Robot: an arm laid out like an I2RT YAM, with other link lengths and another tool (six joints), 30 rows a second.
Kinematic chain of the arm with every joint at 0, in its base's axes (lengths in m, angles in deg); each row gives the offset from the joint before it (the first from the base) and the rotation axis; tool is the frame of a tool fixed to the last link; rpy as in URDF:
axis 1: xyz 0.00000 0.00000 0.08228 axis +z
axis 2: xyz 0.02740 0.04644 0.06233 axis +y
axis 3: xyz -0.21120 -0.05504 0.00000 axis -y
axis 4: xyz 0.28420 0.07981 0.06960 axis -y
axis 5: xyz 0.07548 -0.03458 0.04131 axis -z
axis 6: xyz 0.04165 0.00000 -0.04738 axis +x
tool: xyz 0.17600 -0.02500 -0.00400 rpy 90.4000 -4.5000 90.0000
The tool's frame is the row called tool.
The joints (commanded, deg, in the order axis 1, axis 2, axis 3, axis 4, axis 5, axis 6), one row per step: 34.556, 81.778, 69.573, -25.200, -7.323, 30.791; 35.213, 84.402, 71.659, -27.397, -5.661, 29.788; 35.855, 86.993, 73.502, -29.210, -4.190, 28.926; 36.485, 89.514, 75.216, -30.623, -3.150, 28.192; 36.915, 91.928, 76.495, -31.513, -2.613, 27.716; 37.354, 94.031, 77.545, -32.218, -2.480, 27.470; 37.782, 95.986, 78.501, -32.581, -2.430, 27.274; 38.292, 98.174, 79.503, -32.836, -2.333, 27.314; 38.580, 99.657, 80.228, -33.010, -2.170, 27.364; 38.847, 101.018, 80.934, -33.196, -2.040, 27.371; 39.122, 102.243, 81.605, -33.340, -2.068, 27.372
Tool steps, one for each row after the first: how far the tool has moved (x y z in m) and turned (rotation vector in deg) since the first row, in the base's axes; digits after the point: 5 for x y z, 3 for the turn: 0.00038, -0.00067, -0.01171, -2.990, 1.111, -0.015; 0.00041, -0.00082, -0.02379, -5.753, 2.191, 0.094; 0.00000, 0.00069, -0.03502, -8.050, 3.191, 0.487; -0.00046, 0.00242, -0.04743, -9.827, 4.346, 0.918; -0.00227, 0.00525, -0.05870, -11.102, 5.543, 1.507; -0.00358, 0.00878, -0.06854, -12.073, 6.473, 2.098; -0.00520, 0.01287, -0.07983, -13.006, 7.550, 2.578; -0.00572, 0.01499, -0.08719, -13.658, 8.217, 2.759; -0.00627, 0.01700, -0.09375, -14.261, 8.803, 2.970; -0.00717, 0.01962, -0.09939, -14.691, 9.334, 3.296
